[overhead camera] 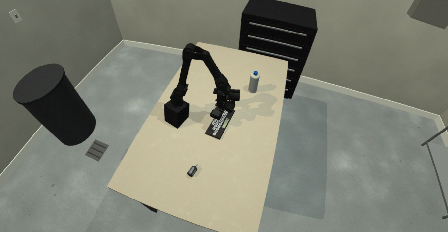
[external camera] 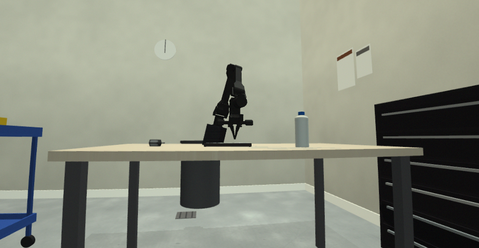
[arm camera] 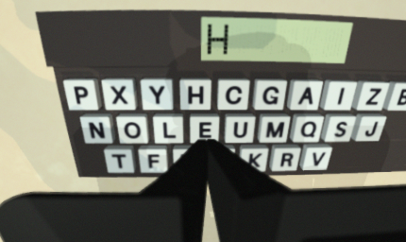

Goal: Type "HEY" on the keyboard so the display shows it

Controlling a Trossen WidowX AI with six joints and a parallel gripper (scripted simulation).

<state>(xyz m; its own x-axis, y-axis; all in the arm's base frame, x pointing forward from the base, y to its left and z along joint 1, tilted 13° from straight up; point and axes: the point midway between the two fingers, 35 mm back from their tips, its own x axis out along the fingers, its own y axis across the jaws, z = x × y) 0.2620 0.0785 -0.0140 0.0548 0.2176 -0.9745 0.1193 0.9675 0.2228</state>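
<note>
My gripper is now 14 cm to the left of the left-arrow key and 6 cm above it.
</note>
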